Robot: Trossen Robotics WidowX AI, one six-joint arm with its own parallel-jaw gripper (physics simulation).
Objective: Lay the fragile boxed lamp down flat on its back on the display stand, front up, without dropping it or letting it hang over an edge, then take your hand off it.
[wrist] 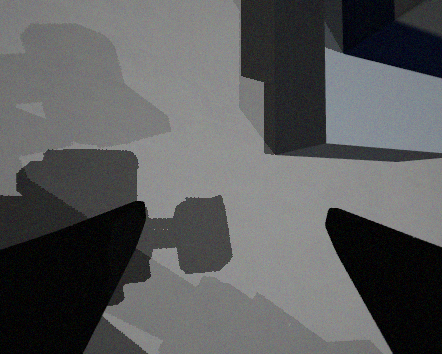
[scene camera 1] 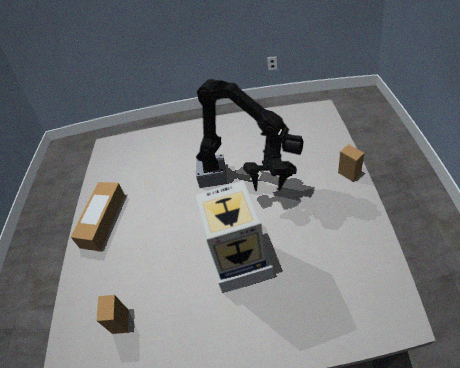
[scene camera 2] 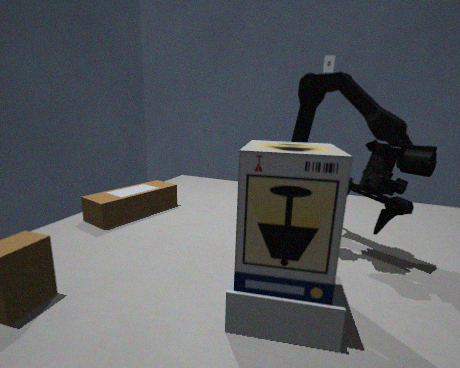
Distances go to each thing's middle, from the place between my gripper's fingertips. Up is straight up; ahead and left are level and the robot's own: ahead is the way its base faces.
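Boxed lamp (scene camera 2: 291,201): from my hand, 210 mm ahead, 150 mm to the right, 90 mm above. Low grey display stand (scene camera 2: 309,324): 190 mm ahead of my hand, 150 mm to the right, 50 mm below.
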